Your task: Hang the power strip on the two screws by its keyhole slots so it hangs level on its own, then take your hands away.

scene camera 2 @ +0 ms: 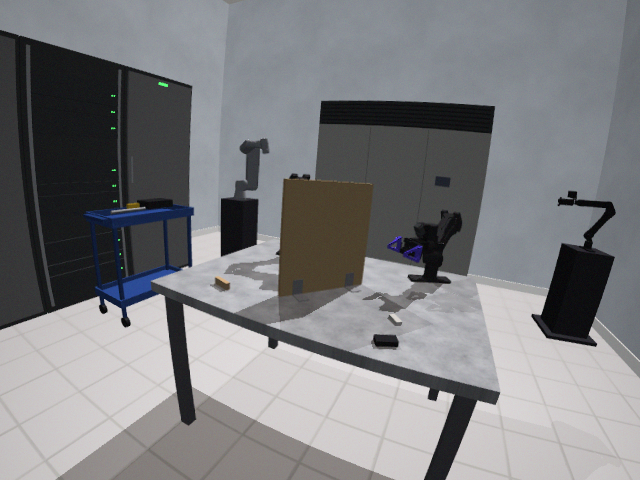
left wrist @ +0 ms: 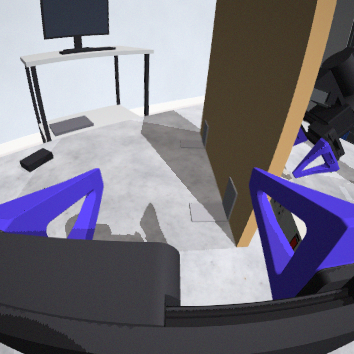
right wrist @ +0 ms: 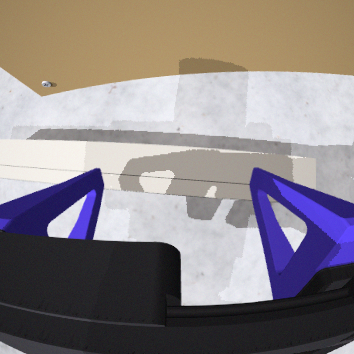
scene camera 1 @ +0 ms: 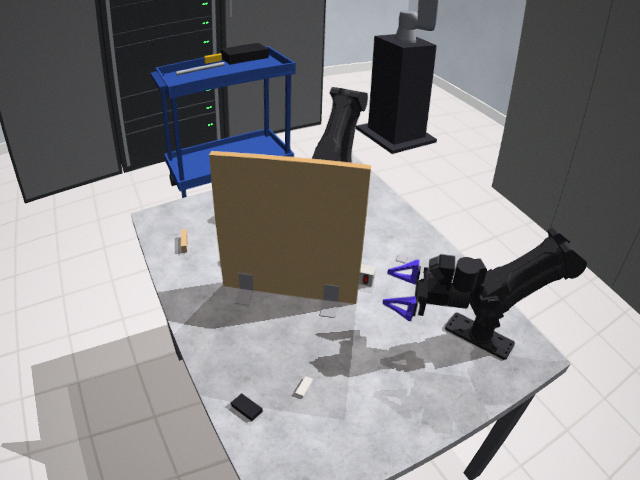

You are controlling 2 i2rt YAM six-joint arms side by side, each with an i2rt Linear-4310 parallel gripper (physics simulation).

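Frame: origin at the left arm's base, x left, y back, z up, level; millimetres.
Where they show: left gripper, fingertip midpoint: [scene camera 2: 395,250] [left wrist: 175,176] [scene camera 1: 385,286]; right gripper, fingertip midpoint: [right wrist: 176,175]; left arm's base at its link origin: [scene camera 2: 429,279] [scene camera 1: 480,337].
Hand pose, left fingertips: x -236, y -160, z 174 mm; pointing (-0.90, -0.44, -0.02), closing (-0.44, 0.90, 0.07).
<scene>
Things, the pixels of their top centre, and the offset from my left fingertips. "*": a spot on its surface instead.
- upright wooden board at its top centre: [scene camera 1: 287,158] [scene camera 2: 332,181] dx -273, dy -24, dz +246 mm
- screw at a spot on its surface: [right wrist: 46,84] * dx -135, dy +65, dz -152 mm
- cream power strip at its top centre: [right wrist: 114,165] dx -250, dy +106, dz -129 mm
- black box at its top centre: [scene camera 1: 246,405] [left wrist: 35,155] [scene camera 2: 386,338] dx -99, dy -383, dz -158 mm
- white block at its top centre: [scene camera 1: 304,385] [scene camera 2: 395,317] dx -37, dy -250, dz -163 mm
- orange block at its top centre: [scene camera 1: 183,237] [scene camera 2: 222,279] dx -659, dy -76, dz -146 mm
The upright wooden board [scene camera 1: 289,227] [scene camera 2: 325,232] [left wrist: 260,75] [right wrist: 200,30] stands on the table; one screw [right wrist: 46,84] shows on its face in the right wrist view. The cream power strip [right wrist: 45,152] lies on the table in front of that face; in scene camera 1 the end of the strip [scene camera 1: 367,277], with a red switch, shows past the board's edge. My left gripper [scene camera 1: 386,289] [scene camera 2: 397,250] [left wrist: 175,176] is open and empty, beside that end. My right gripper [right wrist: 176,175] is open above the strip and casts a shadow on it; the board hides it in scene camera 1.
Metal brackets [scene camera 1: 246,281] [scene camera 1: 331,292] stand at the board's foot. Behind the board are a black box [scene camera 1: 246,407] [scene camera 2: 385,340] [left wrist: 36,159] and a white block [scene camera 1: 303,387] [scene camera 2: 394,319]. An orange block [scene camera 1: 184,241] [scene camera 2: 222,282] lies off the board's far side.
</scene>
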